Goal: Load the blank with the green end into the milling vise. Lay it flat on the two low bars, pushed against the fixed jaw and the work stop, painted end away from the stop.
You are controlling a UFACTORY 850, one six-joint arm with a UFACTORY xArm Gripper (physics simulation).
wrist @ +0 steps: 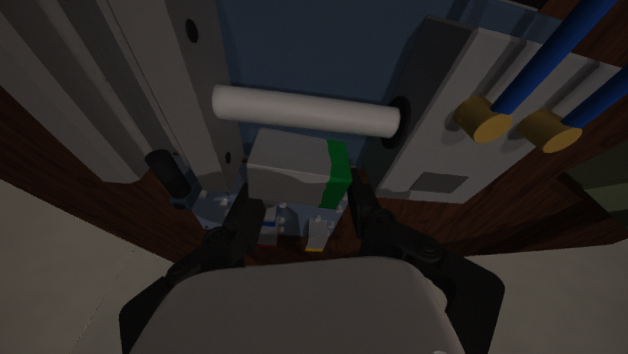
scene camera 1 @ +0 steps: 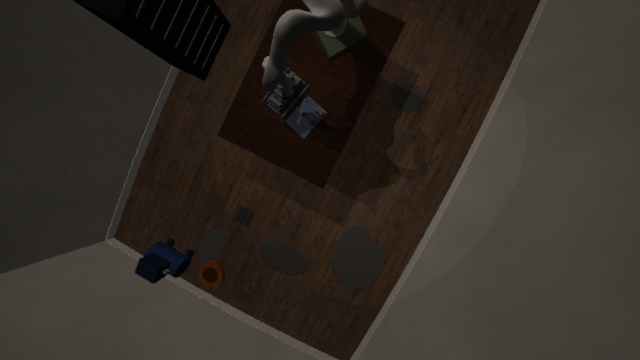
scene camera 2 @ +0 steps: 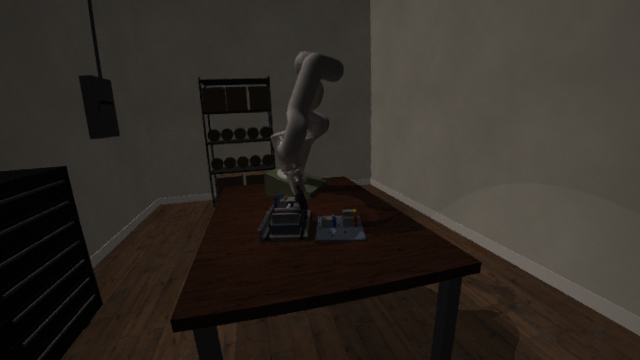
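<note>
The blank with the green end (wrist: 300, 167) lies across the space between my fingertips in the wrist view, its green end toward the right finger. My gripper (scene camera 2: 302, 207) (wrist: 302, 190) is open, one finger beside each end of the blank, over the milling vise (scene camera 1: 272, 106) (scene camera 2: 264, 231). In the wrist view, the vise's grey block (wrist: 420, 162) stands at the right and a long grey wall (wrist: 165, 95) at the left, with a blue bed (wrist: 320, 45) between them. A white round rod (wrist: 305, 112) lies just beyond the blank. The blank's underside and its contact with the bars are hidden.
A blue-grey tray (scene camera 1: 300, 131) (scene camera 2: 325, 236) (wrist: 300, 220) beside the vise carries blocks with blue, red and yellow marks. Blue rods (wrist: 550, 60) with brass ends rise by the grey block. The green robot base (scene camera 1: 342, 42) (scene camera 2: 280, 185) stands farther back on the table (scene camera 1: 280, 155) (scene camera 2: 310, 270).
</note>
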